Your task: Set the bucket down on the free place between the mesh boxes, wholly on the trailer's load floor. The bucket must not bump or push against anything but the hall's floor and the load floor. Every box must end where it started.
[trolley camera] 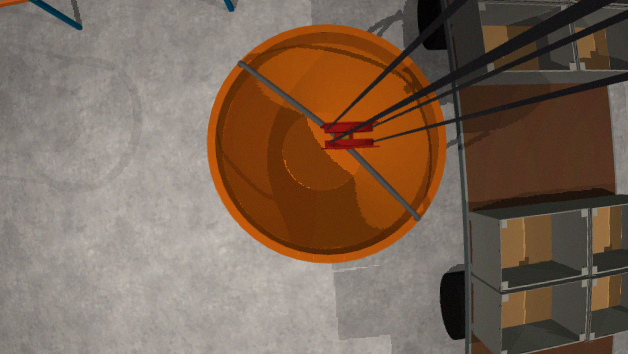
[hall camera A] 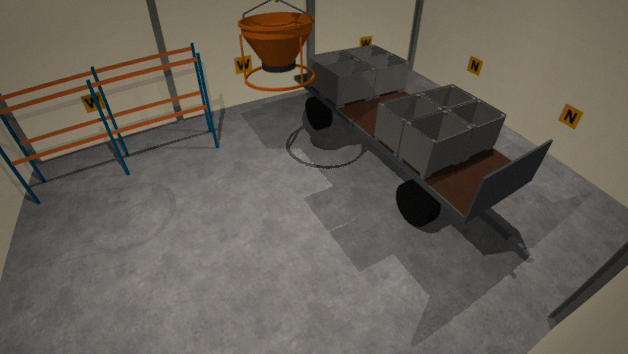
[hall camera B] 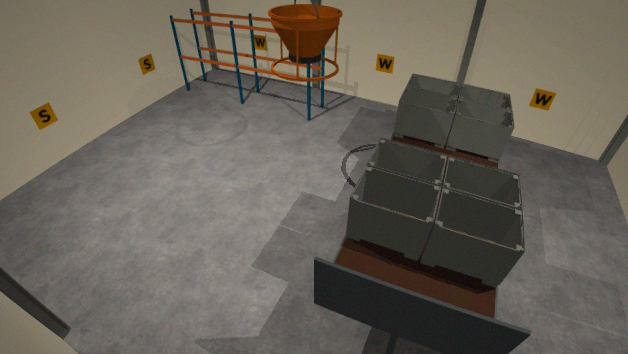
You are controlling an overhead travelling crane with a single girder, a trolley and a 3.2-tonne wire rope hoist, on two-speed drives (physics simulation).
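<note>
The orange bucket (hall camera A: 276, 45) (hall camera B: 304, 35) (trolley camera: 320, 215) hangs roughly upright in the air, beside the trailer on the rack's side. In the trolley camera its rim is left of the trailer's edge, level with the free place. My gripper, the red hook block (trolley camera: 350, 136), holds the bucket's bail; its ropes run up to the right. The trailer's brown load floor (hall camera A: 364, 120) (hall camera B: 445, 151) (trolley camera: 540, 145) shows between two groups of grey mesh boxes. The group by the headboard (hall camera A: 415, 142) (hall camera B: 387, 225) (trolley camera: 486, 250) and the far group (hall camera A: 357, 85) (hall camera B: 425, 120) (trolley camera: 530, 77) stand upright.
A blue and orange rack (hall camera A: 118, 150) (hall camera B: 238, 75) (trolley camera: 57, 16) stands by the W wall. The trailer's grey headboard (hall camera A: 510, 180) (hall camera B: 415, 305) rises at its drawbar end. A black wheel (hall camera A: 418, 203) (trolley camera: 452, 305) shows at the trailer's side. The bucket's ring shadow lies beside and under the trailer.
</note>
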